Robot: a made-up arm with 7 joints. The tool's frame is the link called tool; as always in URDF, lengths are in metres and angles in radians.
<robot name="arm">
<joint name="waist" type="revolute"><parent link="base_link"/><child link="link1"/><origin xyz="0 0 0.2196"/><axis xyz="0 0 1"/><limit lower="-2.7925" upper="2.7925" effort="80" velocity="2.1"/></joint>
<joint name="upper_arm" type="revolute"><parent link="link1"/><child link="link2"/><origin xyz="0 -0.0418 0.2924" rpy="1.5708 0 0"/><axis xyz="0 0 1"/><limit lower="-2.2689" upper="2.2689" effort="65" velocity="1.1"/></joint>
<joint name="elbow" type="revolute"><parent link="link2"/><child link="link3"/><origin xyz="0 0.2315 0.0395" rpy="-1.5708 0 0"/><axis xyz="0 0 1"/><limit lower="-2.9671" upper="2.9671" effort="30" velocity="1.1"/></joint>
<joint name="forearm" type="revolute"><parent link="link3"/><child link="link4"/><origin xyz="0.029 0.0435 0.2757" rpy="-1.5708 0 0"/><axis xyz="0 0 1"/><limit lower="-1.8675" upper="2.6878" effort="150" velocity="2.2"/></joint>
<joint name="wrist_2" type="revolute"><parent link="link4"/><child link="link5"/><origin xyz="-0.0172 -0.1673 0.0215" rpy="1.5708 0 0"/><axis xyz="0 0 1"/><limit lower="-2.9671" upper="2.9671" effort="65" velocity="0.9"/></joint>
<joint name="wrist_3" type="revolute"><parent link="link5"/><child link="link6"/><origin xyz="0 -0.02 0.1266" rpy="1.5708 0 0"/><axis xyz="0 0 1"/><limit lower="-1.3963" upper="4.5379" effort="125" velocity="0.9"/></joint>
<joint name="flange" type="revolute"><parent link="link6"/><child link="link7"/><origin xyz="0.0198 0.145 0.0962" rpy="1.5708 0 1.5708"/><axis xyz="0 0 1"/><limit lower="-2.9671" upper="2.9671" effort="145" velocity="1.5"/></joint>
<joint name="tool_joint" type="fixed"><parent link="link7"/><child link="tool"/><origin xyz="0 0 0"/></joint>
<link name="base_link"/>
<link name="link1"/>
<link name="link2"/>
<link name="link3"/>
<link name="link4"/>
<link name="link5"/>
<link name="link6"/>
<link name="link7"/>
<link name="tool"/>
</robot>
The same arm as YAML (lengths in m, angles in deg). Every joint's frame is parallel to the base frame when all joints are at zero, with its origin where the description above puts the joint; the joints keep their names.
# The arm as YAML. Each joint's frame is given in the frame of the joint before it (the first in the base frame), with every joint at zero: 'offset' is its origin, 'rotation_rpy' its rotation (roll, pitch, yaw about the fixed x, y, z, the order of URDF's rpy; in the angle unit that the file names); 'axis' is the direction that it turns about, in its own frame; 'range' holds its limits. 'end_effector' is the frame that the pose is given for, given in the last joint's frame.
length_unit: m
angle_unit: deg
chain:
  - id: waist
    offset: [0.0, 0.0, 0.2196]
    rotation_rpy: [0.0, 0.0, 0.0]
    axis: "+z"
    range: [-160.0, 160.0]
  - id: upper_arm
    offset: [0.0, -0.0418, 0.2924]
    rotation_rpy: [0.0, 0.0, 0.0]
    axis: "-y"
    range: [-130.0, 130.0]
  - id: elbow
    offset: [0.0, -0.0395, 0.2315]
    rotation_rpy: [0.0, 0.0, 0.0]
    axis: "+z"
    range: [-170.0, 170.0]
  - id: forearm
    offset: [0.029, 0.0435, 0.2757]
    rotation_rpy: [0.0, 0.0, 0.0]
    axis: "+y"
    range: [-107.0, 154.0]
  - id: wrist_2
    offset: [-0.0172, 0.0215, 0.1673]
    rotation_rpy: [0.0, 0.0, 0.0]
    axis: "+z"
    range: [-170.0, 170.0]
  - id: wrist_3
    offset: [0.0, -0.02, 0.1266]
    rotation_rpy: [0.0, 0.0, 0.0]
    axis: "-y"
    range: [-80.0, 260.0]
  - id: flange
    offset: [0.0198, -0.0962, 0.145]
    rotation_rpy: [0.0, 0.0, 0.0]
    axis: "+x"
    range: [-170.0, 170.0]
end_effector:
  offset: [0.0, 0.0, 0.0]
  rotation_rpy: [-180.0, -90.0, 0.0]

